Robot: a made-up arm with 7 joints.
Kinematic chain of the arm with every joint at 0, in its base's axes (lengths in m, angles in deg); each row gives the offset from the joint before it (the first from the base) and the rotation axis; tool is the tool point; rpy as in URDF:
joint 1: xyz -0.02 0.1 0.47 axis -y
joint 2: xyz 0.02 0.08 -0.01 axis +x
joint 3: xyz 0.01 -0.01 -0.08 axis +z
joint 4: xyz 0 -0.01 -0.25 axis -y
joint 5: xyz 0.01 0 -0.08 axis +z
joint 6: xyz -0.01 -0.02 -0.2 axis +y
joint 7: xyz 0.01 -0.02 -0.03 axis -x
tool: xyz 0 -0.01 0.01 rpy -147.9 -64.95 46.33
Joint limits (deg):
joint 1: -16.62..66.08
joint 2: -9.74..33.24
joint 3: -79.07..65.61
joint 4: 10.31..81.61
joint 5: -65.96..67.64
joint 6: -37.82..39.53
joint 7: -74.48..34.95
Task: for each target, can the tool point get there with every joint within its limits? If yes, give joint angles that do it. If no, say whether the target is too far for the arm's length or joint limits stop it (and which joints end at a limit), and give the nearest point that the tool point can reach.
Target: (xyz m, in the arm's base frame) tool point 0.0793 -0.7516 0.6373
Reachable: no: too far | nearest point 0.2635 -0.1996 0.4401 | short by 0.614 m
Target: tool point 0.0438 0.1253 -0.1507
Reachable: yes | joints -10.23 9.29 -28.79 30.24 28.94 -17.27 -49.76
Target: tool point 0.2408 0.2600 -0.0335
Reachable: yes | joints -5.09 10.41 14.16 58.31 2.72 -10.02 -27.12
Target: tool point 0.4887 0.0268 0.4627
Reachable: yes | joints 57.85 7.75 -30.62 68.82 45.35 11.97 -30.87
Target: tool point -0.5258 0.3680 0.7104
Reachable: no: joint limits stop it (at a limit: joint 1, joint 2, joint 3, joint 4, joint 5, joint 6) | nearest point 0.1593 0.5727 0.5740 | short by 0.728 m
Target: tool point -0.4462 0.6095 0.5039
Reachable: no: joint limits stop it (at a limit: joint 1, joint 2, joint 3, joint 4, joint 5, joint 6, joint 7) | nearest point 0.1059 0.5728 0.3055 | short by 0.588 m
